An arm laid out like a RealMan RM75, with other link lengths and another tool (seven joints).
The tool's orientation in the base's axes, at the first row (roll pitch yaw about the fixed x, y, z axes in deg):
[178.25, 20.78, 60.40]
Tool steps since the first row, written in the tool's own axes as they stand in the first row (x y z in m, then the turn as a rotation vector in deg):
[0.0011, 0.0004, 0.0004, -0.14, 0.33, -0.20]
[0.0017, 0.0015, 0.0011, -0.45, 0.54, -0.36]
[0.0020, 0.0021, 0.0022, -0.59, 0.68, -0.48]
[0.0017, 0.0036, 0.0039, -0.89, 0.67, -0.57]
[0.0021, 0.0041, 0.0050, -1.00, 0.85, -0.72]
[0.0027, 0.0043, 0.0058, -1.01, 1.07, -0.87]
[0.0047, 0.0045, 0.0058, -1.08, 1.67, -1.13]
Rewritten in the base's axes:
[0.0008, 0.0006, -0.0008, 0.25, -0.21, 0.25]
[0.0019, 0.0003, -0.0016, 0.32, -0.51, 0.51]
[0.0024, -0.0001, -0.0027, 0.39, -0.65, 0.68]
[0.0034, -0.0016, -0.0041, 0.26, -0.86, 0.87]
[0.0038, -0.0019, -0.0053, 0.39, -0.99, 1.05]
[0.0041, -0.0018, -0.0063, 0.60, -1.06, 1.20]
[0.0052, -0.0002, -0.0070, 1.13, -1.32, 1.49]

